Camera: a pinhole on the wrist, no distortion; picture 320 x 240 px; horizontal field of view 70.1 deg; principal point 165.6 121.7 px. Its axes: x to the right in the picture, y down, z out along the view. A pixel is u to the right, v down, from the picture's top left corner.
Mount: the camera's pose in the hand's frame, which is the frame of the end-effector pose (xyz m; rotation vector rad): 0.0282 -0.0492 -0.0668 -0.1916 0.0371 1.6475
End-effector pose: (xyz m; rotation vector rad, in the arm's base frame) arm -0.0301 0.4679 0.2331 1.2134 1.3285 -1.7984
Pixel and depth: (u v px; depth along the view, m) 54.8 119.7 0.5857
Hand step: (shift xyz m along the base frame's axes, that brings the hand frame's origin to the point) -0.3869 -0.4397 0.1536
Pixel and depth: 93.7 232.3 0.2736
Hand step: -0.1060 -0.1634 0.1751
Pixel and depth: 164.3 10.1 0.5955
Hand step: -0.2339 -0.5191 -0.2088
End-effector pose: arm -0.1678 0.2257 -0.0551 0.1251 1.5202 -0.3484
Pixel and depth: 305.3 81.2 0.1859
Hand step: 0.1258 0.0516 -0.0399
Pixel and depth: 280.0 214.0 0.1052
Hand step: 0.0278 0.0097 0.0279
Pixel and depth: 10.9 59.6 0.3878
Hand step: 0.2745 -0.3553 -0.0580
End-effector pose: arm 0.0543 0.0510 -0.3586 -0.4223 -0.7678 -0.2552
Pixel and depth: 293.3 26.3 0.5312
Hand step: -0.0209 0.4852 0.3085
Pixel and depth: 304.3 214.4 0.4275
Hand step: -0.2350 0.3748 -0.0246
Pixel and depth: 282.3 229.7 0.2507
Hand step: -0.1413 0.1678 -0.0206
